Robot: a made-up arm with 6 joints. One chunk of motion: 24 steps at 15 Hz.
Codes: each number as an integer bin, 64 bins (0 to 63) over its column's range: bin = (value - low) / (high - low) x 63, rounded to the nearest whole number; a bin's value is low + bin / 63 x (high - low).
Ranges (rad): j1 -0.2..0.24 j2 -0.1..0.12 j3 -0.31..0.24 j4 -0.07..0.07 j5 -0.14..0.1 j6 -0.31..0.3
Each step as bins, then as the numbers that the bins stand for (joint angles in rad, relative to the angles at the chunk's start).
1 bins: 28 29 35 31 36 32
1 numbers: -0.0044 0.0013 -0.0044 -0.0011 -0.0029 -0.0002
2 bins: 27 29 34 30 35 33
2 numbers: -0.0114 0.0013 -0.0132 -0.0033 -0.0067 0.0095
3 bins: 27 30 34 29 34 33
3 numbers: -0.0114 0.0048 -0.0132 -0.0056 -0.0105 0.0095
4 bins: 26 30 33 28 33 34
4 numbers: -0.0184 0.0048 -0.0219 -0.0078 -0.0143 0.0192
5 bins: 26 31 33 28 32 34
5 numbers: -0.0184 0.0083 -0.0219 -0.0078 -0.0181 0.0192
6 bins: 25 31 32 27 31 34
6 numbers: -0.0254 0.0083 -0.0306 -0.0100 -0.0219 0.0192
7 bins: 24 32 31 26 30 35
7 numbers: -0.0324 0.0117 -0.0394 -0.0122 -0.0257 0.0289
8 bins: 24 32 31 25 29 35
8 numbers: -0.0324 0.0117 -0.0394 -0.0144 -0.0295 0.0289
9 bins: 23 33 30 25 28 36
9 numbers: -0.0394 0.0152 -0.0481 -0.0144 -0.0333 0.0386
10 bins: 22 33 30 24 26 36
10 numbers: -0.0463 0.0152 -0.0481 -0.0167 -0.0410 0.0386
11 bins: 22 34 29 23 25 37
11 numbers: -0.0463 0.0187 -0.0568 -0.0189 -0.0448 0.0483
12 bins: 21 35 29 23 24 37
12 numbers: -0.0533 0.0222 -0.0568 -0.0189 -0.0486 0.0483
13 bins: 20 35 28 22 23 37
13 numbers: -0.0603 0.0222 -0.0656 -0.0211 -0.0524 0.0483
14 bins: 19 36 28 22 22 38
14 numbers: -0.0673 0.0257 -0.0656 -0.0211 -0.0562 0.0579
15 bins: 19 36 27 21 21 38
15 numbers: -0.0673 0.0257 -0.0743 -0.0233 -0.0600 0.0579
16 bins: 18 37 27 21 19 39
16 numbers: -0.0743 0.0292 -0.0743 -0.0233 -0.0676 0.0676
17 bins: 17 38 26 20 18 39
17 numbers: -0.0813 0.0327 -0.0830 -0.0256 -0.0714 0.0676
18 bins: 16 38 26 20 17 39
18 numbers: -0.0883 0.0327 -0.0830 -0.0256 -0.0752 0.0676
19 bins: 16 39 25 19 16 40
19 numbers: -0.0883 0.0362 -0.0917 -0.0278 -0.0790 0.0773
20 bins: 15 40 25 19 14 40
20 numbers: -0.0952 0.0397 -0.0917 -0.0278 -0.0867 0.0773
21 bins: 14 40 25 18 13 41
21 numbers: -0.1022 0.0397 -0.0917 -0.0300 -0.0905 0.0870
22 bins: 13 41 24 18 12 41
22 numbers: -0.1092 0.0432 -0.1005 -0.0300 -0.0943 0.0870
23 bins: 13 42 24 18 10 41
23 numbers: -0.1092 0.0467 -0.1005 -0.0300 -0.1019 0.0870
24 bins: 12 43 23 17 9 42
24 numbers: -0.1162 0.0502 -0.1092 -0.0322 -0.1057 0.0967
